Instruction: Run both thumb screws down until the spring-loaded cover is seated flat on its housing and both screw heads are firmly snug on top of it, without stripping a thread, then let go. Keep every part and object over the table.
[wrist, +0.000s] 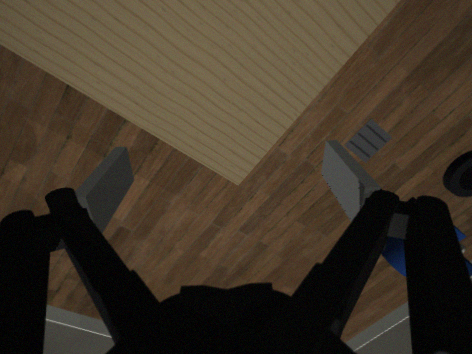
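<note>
My gripper (227, 160) is open, with its two grey finger pads wide apart and no object between them. A corner of the pale wooden table (210, 85) shows below, and its tip lies in the gap between the pads. The cover, its housing and the two thumb screws do not show in this view.
Brown plank floor (215, 240) lies beyond the table's edges. A grey slatted floor vent (368, 140) is at the right. A black ring-shaped thing (452, 175) is at the right edge. A blue object (395, 254) is partly hidden behind the right finger. Grey wall (75, 337) shows at the bottom.
</note>
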